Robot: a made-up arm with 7 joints.
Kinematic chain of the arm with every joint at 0, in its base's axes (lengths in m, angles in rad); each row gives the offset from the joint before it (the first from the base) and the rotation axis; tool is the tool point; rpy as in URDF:
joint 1: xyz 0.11 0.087 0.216 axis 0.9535 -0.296 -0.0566
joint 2: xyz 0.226 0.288 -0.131 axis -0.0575 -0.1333 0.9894
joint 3: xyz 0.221 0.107 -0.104 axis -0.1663 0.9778 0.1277
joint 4: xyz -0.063 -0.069 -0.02 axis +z
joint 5: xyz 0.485 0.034 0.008 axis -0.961 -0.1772 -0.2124
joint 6: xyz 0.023 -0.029 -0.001 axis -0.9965 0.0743 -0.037
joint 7: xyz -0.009 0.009 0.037 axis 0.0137 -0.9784 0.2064
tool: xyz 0.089 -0.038 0.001 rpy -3.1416 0 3.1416
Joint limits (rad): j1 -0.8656..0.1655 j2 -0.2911..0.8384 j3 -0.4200..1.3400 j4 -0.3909..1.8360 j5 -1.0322..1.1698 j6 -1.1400..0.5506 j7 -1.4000..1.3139
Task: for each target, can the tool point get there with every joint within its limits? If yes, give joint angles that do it. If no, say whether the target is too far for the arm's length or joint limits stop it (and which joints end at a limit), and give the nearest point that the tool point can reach.
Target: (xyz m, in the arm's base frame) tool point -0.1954 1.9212 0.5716
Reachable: no: too far | nearest point 0.2102 1.0798 0.2283 | short by 0.995 m
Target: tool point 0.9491 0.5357 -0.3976
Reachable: yes | joints -0.2104 0.4641 0.5494 -0.1019 -0.3631 -0.5400 0.2181
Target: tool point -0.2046 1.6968 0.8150
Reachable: no: too far | nearest point 0.2187 1.0517 0.2819 | short by 0.938 m
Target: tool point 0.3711 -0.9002 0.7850
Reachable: no: joint limits stop it (at a limit: joint 1, joint 2, joint 3, joint 4, joint 6, joint 7) | nearest point 0.7606 -0.1650 0.0686 | short by 1.098 m
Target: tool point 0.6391 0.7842 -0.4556
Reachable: yes | joints -0.2559 0.0891 0.8518 0.9937 -0.5111 -0.0391 0.9486
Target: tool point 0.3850 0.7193 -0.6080
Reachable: yes | joints -0.2551 0.6799 0.9575 0.5996 -0.6167 -0.3781 -0.3663
